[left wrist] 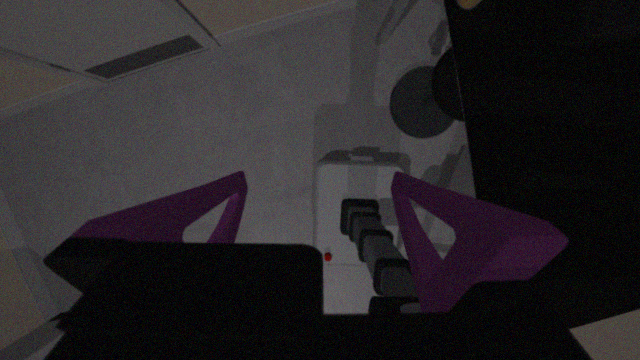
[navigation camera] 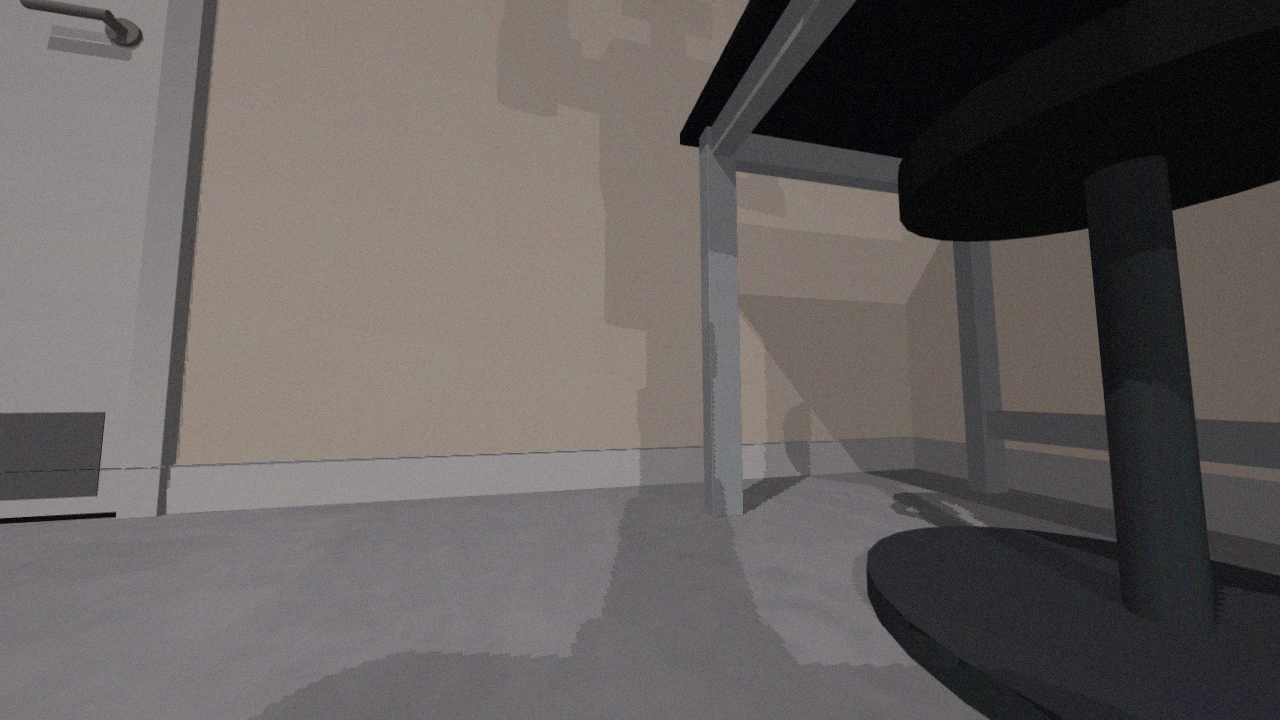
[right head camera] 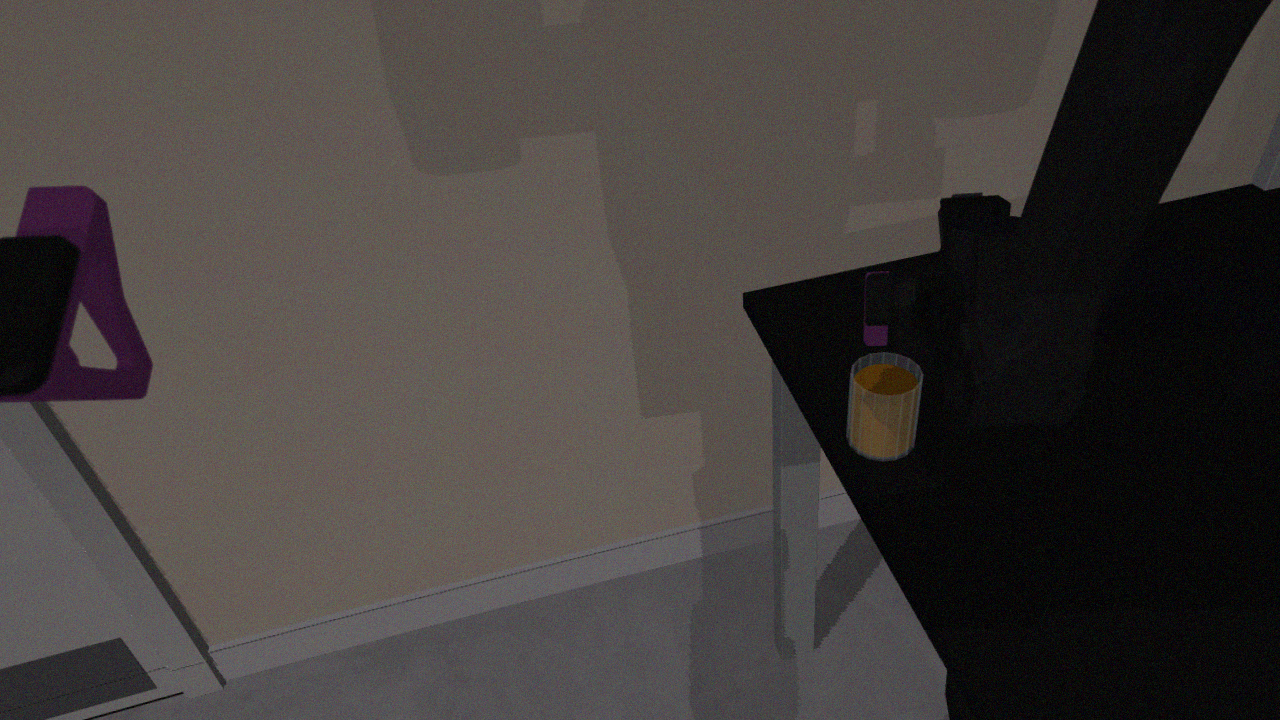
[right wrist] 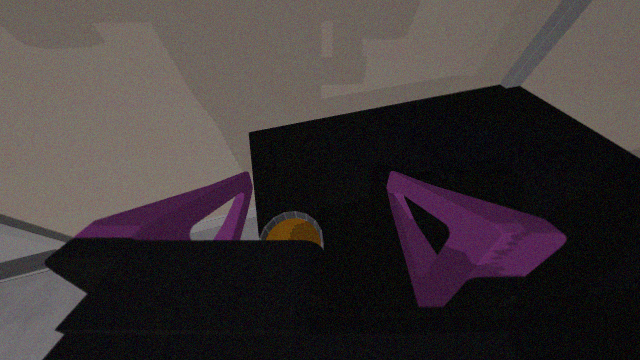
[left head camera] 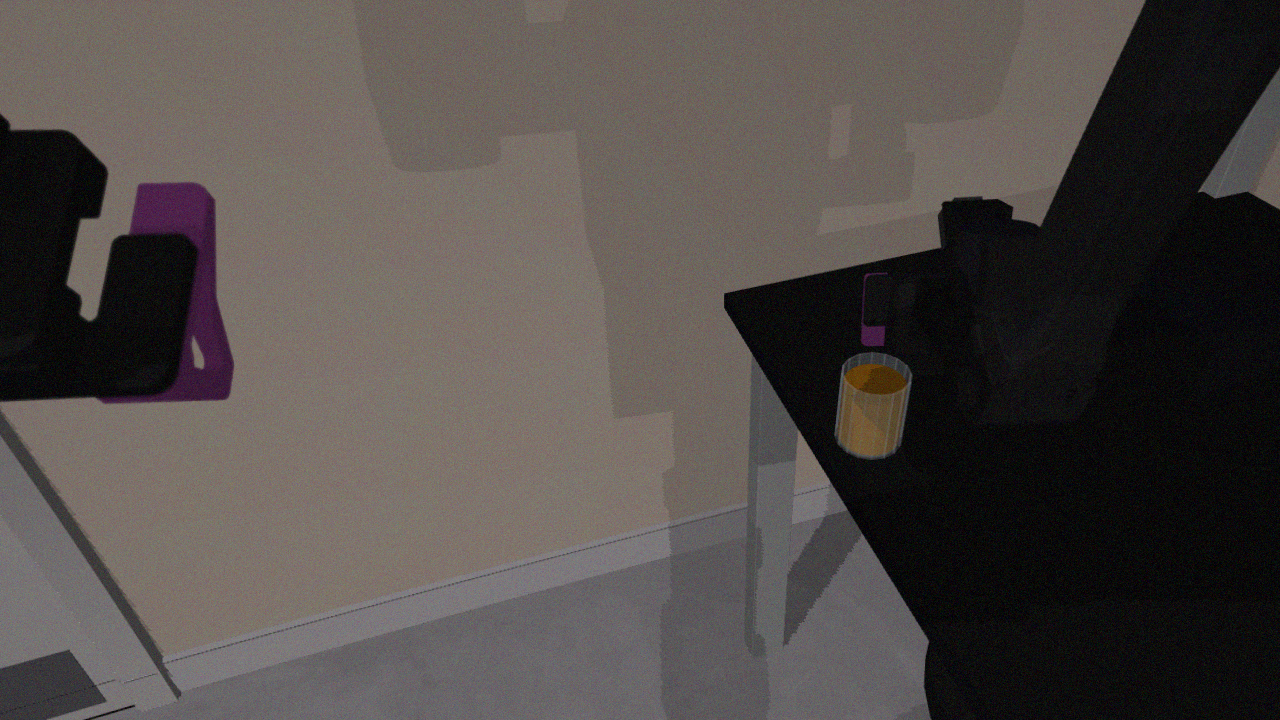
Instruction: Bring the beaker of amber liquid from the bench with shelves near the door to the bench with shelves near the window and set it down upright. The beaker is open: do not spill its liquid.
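The open beaker of amber liquid (left head camera: 870, 416) (right head camera: 883, 416) (right wrist: 295, 231) stands upright on the black bench top (left head camera: 1074, 537) (right head camera: 1074, 537) (right wrist: 350, 140), near its left edge. In the right wrist view the gripper body hides its lower part. My right gripper (right wrist: 319, 179) (left head camera: 875, 313) is open and empty; in the head views its visible purple fingertip appears just behind the beaker, and the arm hides the rest. In the right wrist view the beaker appears low, toward the left finger. My left gripper (left wrist: 319, 179) (left head camera: 179, 295) is open and empty, left of the bench. The window bench does not show.
A round black stool (navigation camera: 1154, 376) (left wrist: 420, 102) stands at the bench's side, its seat partly under the top. A metal bench leg (navigation camera: 721, 358) (left head camera: 771, 501) stands near the wall. A door (navigation camera: 71, 268) (left wrist: 100, 30) is at the left. A grey shelf post (right wrist: 545, 45) rises at the bench's far corner.
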